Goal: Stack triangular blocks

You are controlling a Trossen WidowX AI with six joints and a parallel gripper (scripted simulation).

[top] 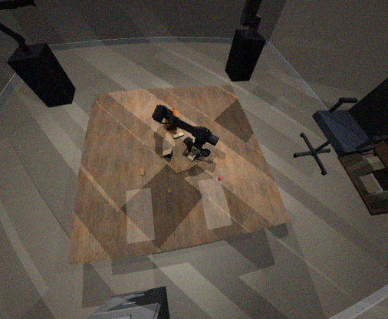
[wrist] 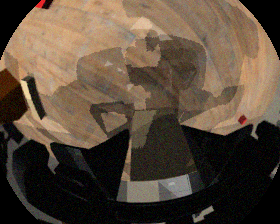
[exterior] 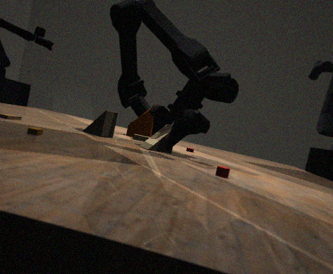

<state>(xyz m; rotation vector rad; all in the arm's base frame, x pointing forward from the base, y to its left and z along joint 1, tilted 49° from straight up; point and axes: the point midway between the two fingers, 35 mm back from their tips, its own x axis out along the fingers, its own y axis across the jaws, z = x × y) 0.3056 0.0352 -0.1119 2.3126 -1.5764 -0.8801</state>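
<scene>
Right now the yellow piece is 21 cm ahead of my gripper tip, 20 cm to the right of it and 1 cm below it. Also, from my gripper tip: dark flat piece 35 cm to the right, 4 cm ahead, 1 cm below; then pale triangular block 1 cm to the left, 1 cm behind, 1 cm above.
</scene>
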